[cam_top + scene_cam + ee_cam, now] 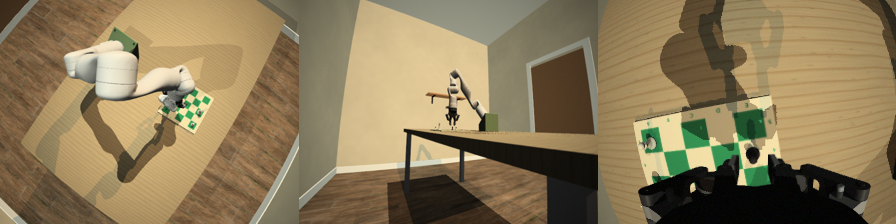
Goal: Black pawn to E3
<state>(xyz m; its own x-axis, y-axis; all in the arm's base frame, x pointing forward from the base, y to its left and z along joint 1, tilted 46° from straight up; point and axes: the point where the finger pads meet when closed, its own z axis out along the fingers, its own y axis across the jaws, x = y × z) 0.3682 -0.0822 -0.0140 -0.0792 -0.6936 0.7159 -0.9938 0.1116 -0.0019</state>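
Now: hand 4 cm above the black pawn. From my hand the other things lie so: green-and-cream chessboard (7 cm ahead, 4 cm to the left, 6 cm below).
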